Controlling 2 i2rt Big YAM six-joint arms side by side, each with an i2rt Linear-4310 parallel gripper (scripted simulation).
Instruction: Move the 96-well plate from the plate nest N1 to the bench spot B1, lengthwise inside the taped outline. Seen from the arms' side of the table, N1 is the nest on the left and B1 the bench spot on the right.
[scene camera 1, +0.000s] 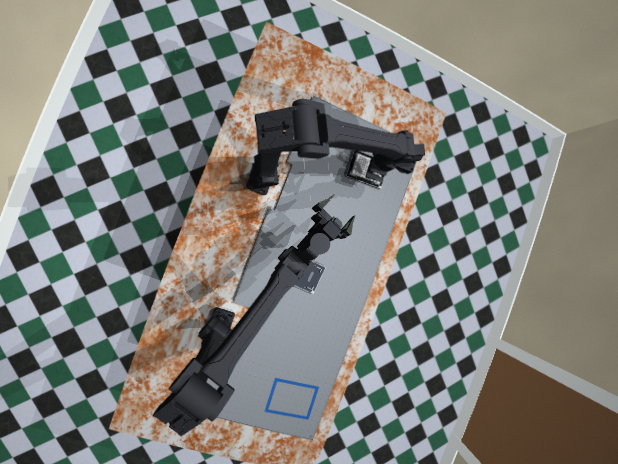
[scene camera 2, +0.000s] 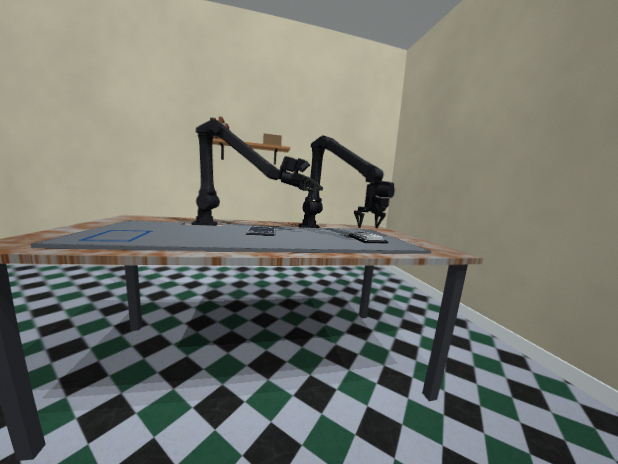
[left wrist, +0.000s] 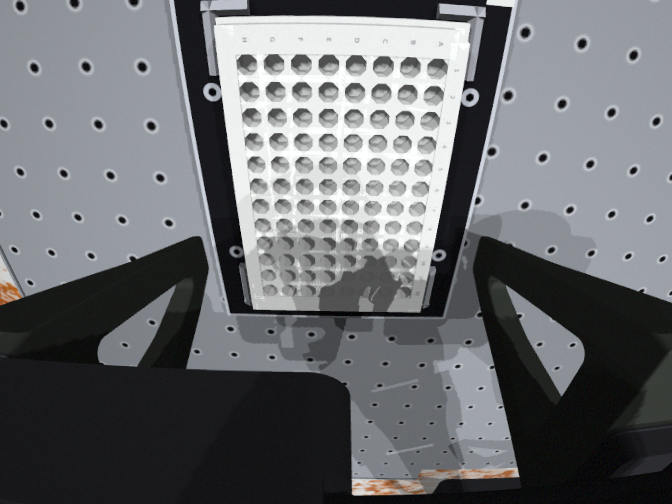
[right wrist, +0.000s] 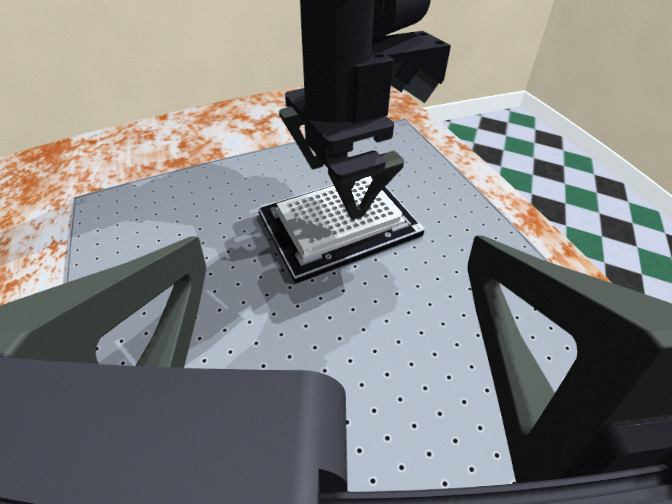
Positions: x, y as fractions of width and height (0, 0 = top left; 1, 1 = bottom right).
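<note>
White 96-well plate (left wrist: 0.53, 0.54), also in the right wrist view (right wrist: 0.47, 0.44). Black nest (left wrist: 0.31, 0.24), also in the right wrist view (right wrist: 0.42, 0.48). Left gripper (left wrist: 0.51, 0.50), also in the right wrist view (right wrist: 0.50, 0.38). Right gripper (right wrist: 0.50, 0.50).
</note>
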